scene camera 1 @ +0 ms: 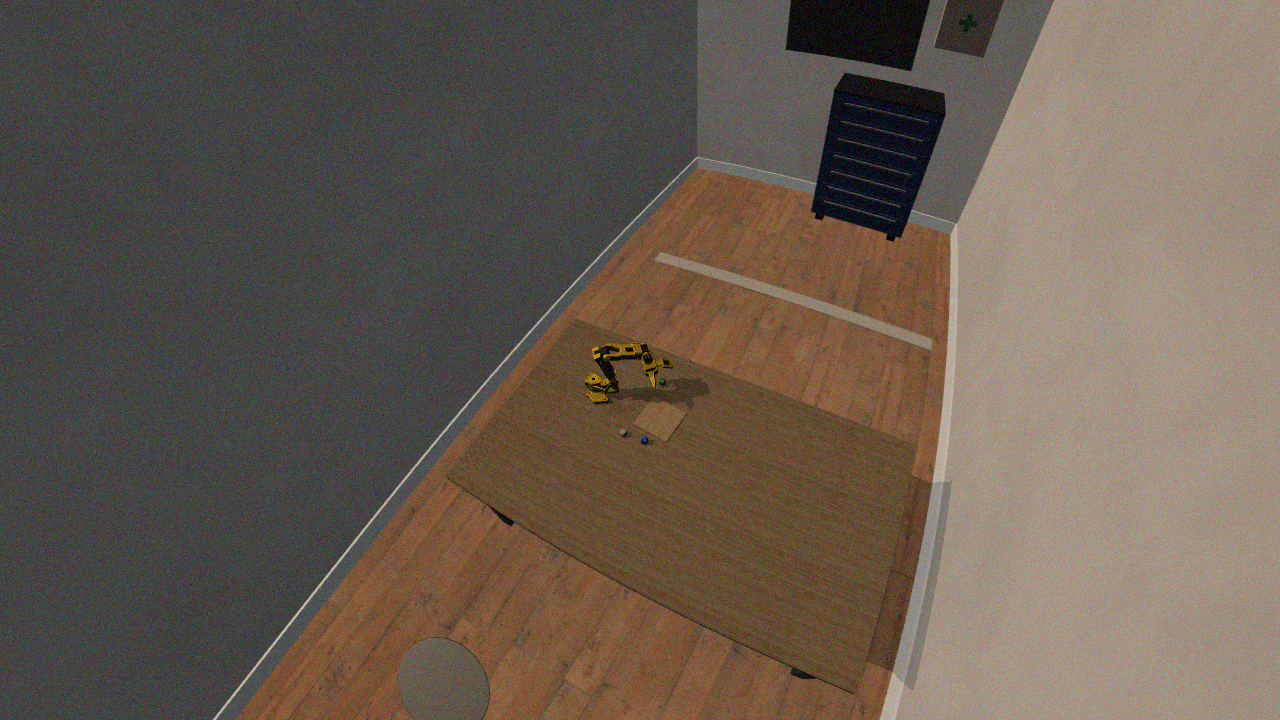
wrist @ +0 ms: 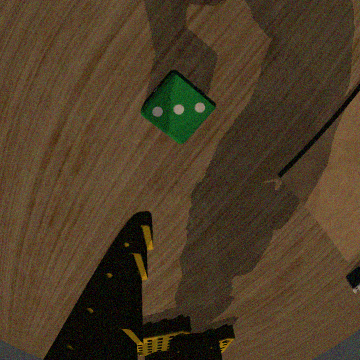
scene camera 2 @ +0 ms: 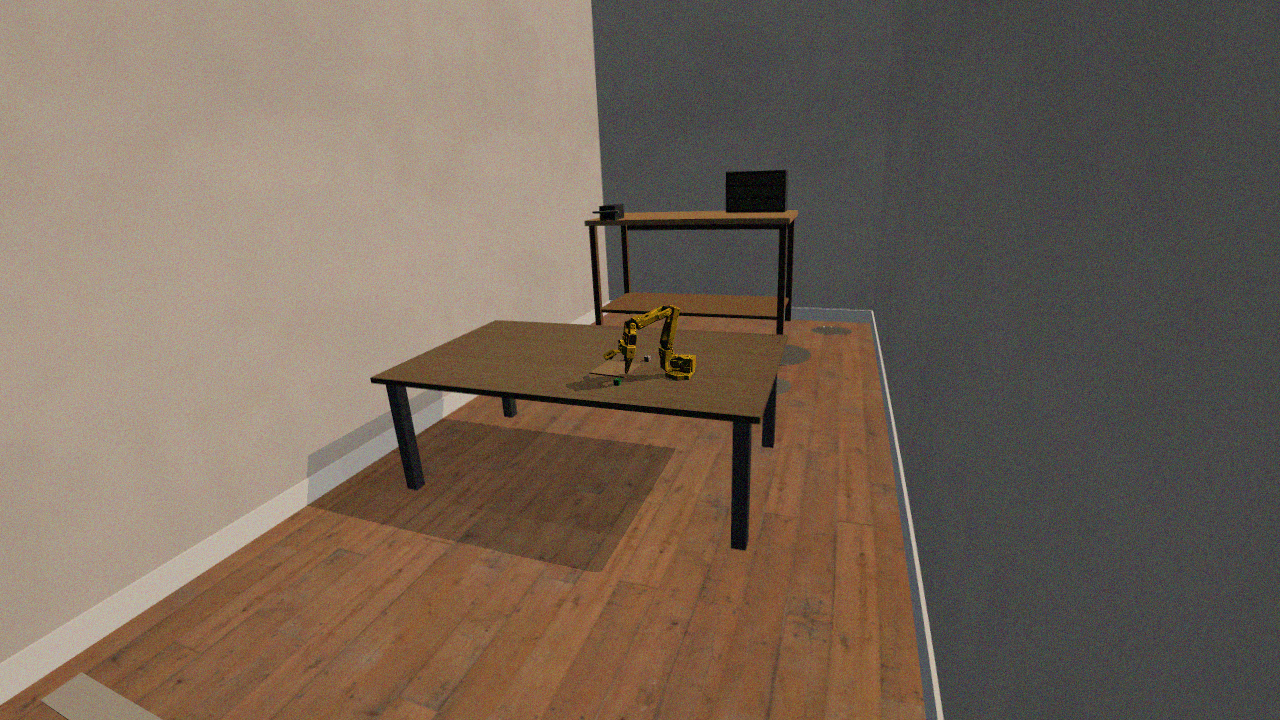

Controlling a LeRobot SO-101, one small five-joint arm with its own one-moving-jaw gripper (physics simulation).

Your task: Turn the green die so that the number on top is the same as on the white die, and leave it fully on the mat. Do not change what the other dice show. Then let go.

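Where they show: hand at its tool point: (scene camera 1: 653,375) (wrist: 151,225) (scene camera 2: 626,372); arm's base at its link origin: (scene camera 1: 606,394) (wrist: 192,329) (scene camera 2: 675,374).
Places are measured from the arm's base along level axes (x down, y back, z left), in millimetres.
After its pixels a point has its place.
Note:
The green die (scene camera 1: 662,382) @[x -19, y -169, z 129 mm] (scene camera 2: 617,381) @[x -16, y -159, z 147 mm] (wrist: 178,107) @[x -20, y -164, z 136 mm] lies on the table, off the mat (scene camera 1: 660,420) @[x -4, y -233, z -14 mm] (scene camera 2: 608,368) @[x -4, y -253, z 0 mm] (wrist: 345,200) @[x -4, y -184, z 10 mm]. In the wrist view its upper face shows three white pips in a diagonal row. The white die (scene camera 1: 622,432) @[x -20, y -143, z -124 mm] (scene camera 2: 647,359) @[x -10, y -139, z -109 mm] stands off the mat, on the opposite side; its pips are too small to read. The blue die (scene camera 1: 644,440) @[x -20, y -226, z -118 mm] is beside it. My gripper (scene camera 1: 663,374) @[x -44, y -134, z 127 mm] (scene camera 2: 616,365) @[x -44, y -134, z 127 mm] is fully open and empty, above the table near the green die. In the wrist view one notched jaw shows, its tip apart from the die.
The table (scene camera 1: 733,501) @[x 0, y -582, z -182 mm] (scene camera 2: 528,349) @[x 0, y -683, z -158 mm] carries the arm, whose base (scene camera 1: 597,391) @[x -22, y 27, z -15 mm] (scene camera 2: 681,365) @[x -45, y 31, z 24 mm] stands near one edge. The arm's shadow falls beside the green die. A dark object (wrist: 354,280) @[x -13, y -141, z -110 mm] with a light spot is cut off at the wrist view's right edge.

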